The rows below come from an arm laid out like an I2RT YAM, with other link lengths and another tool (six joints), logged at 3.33 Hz.
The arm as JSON. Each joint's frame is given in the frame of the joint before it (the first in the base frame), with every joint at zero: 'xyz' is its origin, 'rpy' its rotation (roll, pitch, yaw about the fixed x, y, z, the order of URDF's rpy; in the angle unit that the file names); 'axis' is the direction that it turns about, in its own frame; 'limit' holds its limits. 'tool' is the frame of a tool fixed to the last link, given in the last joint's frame.
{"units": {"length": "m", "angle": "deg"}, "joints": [
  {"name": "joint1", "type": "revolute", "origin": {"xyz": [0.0, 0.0, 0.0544], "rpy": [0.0, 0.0, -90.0]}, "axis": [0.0, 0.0, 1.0], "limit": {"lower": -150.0, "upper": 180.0}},
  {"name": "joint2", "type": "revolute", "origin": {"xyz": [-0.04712, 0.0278, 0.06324], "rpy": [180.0, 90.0, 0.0]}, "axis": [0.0, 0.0, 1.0], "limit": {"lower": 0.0, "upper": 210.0}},
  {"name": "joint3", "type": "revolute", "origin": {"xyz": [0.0, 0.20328, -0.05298], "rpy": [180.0, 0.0, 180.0]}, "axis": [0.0, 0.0, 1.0], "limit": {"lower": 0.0, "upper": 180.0}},
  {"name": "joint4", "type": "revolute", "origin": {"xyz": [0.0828, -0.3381, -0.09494], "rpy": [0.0, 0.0, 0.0]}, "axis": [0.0, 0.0, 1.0], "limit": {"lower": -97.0, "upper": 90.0}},
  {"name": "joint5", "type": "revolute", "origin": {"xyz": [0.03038, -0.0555, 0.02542], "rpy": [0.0, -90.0, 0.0]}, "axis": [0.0, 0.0, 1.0], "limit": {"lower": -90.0, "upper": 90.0}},
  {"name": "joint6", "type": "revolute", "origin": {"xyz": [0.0, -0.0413, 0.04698], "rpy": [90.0, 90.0, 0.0]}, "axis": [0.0, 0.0, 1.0], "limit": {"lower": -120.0, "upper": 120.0}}
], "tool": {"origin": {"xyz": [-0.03, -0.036, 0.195], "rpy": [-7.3, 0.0, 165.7]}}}
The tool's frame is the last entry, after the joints.
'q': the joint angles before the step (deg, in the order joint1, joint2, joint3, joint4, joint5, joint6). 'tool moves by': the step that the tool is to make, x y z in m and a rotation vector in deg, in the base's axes. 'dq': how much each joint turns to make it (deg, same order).
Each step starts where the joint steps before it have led.
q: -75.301, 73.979, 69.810, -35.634, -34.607, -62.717
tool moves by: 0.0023, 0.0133, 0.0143, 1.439, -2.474, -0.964
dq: -0.010, -3.229, -1.123, -0.945, -1.005, 3.349
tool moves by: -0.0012, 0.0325, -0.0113, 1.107, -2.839, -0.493
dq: -0.013, -10.529, -11.058, 2.154, -1.478, 3.334
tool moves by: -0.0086, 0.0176, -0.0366, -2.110, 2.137, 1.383
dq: 0.022, -7.610, -10.673, 2.394, 0.497, -3.616
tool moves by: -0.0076, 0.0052, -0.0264, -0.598, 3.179, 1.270
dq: 0.041, -1.054, -3.492, -0.181, 1.076, -4.059
